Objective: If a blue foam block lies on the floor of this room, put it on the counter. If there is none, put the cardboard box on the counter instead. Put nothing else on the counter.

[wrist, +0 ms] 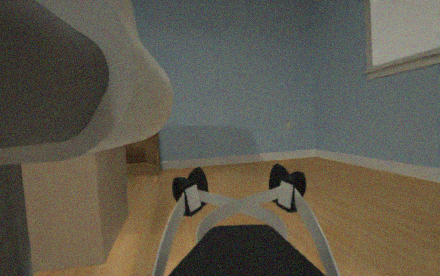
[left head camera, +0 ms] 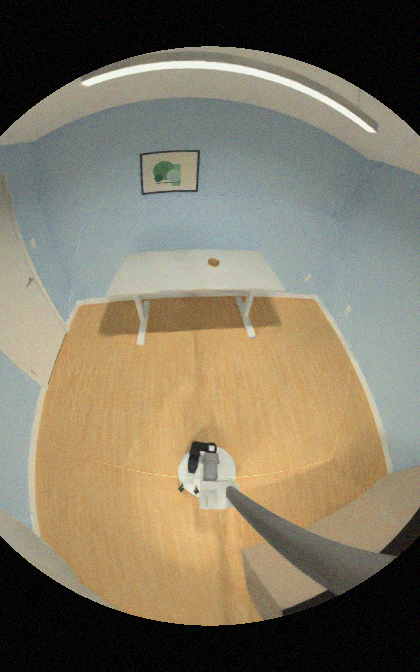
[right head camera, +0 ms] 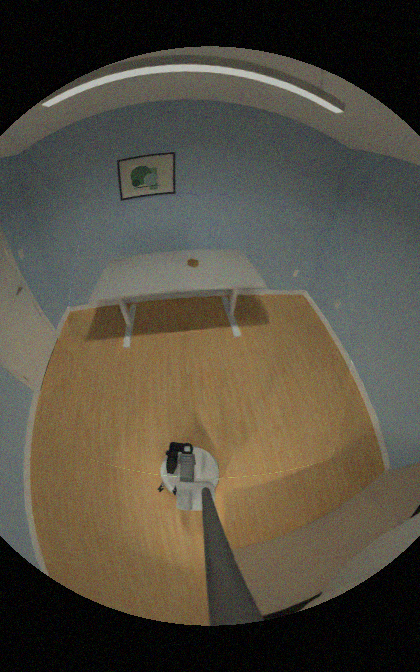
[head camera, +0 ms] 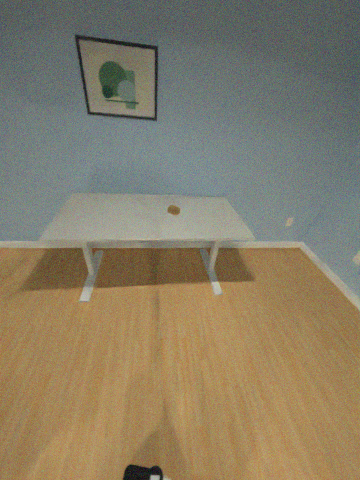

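Observation:
A small brown box (head camera: 174,210) (left head camera: 213,262) (right head camera: 193,262), which looks like the cardboard box, sits on the white table toward its back edge, right of the middle. The counter (left head camera: 360,522) (right head camera: 300,560) (wrist: 65,215) has beige sides and a dark top; it stands behind the robot on the right in the left and right head camera views, and at the left in the wrist view. No blue foam block shows on the visible floor. My gripper (wrist: 238,181) (left head camera: 189,490) (right head camera: 168,489) is open and empty, held in over the robot's base, far from the table.
The white table (head camera: 115,220) (left head camera: 165,275) (right head camera: 145,277) stands against the far wall on splayed legs. A door (left head camera: 25,300) is at the left. A wooden shelf (wrist: 159,150) stands beyond the counter. Wood floor lies between robot and table.

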